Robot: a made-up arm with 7 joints. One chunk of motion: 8 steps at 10 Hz.
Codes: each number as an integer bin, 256 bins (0 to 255) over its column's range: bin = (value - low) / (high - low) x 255, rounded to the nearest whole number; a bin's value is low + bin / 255 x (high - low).
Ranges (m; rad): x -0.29..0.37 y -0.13..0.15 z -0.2..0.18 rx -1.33..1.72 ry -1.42..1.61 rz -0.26..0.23
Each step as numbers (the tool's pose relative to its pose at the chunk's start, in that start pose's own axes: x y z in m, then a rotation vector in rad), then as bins.
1 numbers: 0.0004 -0.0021 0.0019 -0.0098 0.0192 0.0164
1 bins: 112 116 135 110 121 144
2 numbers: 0.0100 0.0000 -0.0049 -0.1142 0.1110 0.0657
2 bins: 116 118 131 102 129 169
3 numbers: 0.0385 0.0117 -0.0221 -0.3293 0.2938 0.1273
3 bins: 127 129 119 84 144 202
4 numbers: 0.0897 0.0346 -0.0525 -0.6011 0.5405 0.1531
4 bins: 147 150 99 61 165 215
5 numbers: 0.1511 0.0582 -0.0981 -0.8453 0.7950 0.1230
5 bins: 170 171 68 41 186 199
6 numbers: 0.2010 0.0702 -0.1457 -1.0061 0.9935 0.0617
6 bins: 190 182 36 27 203 167
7 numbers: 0.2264 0.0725 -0.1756 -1.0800 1.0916 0.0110
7 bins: 200 184 16 21 211 141
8 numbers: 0.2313 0.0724 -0.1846 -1.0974 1.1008 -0.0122
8 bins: 201 184 10 19 212 129
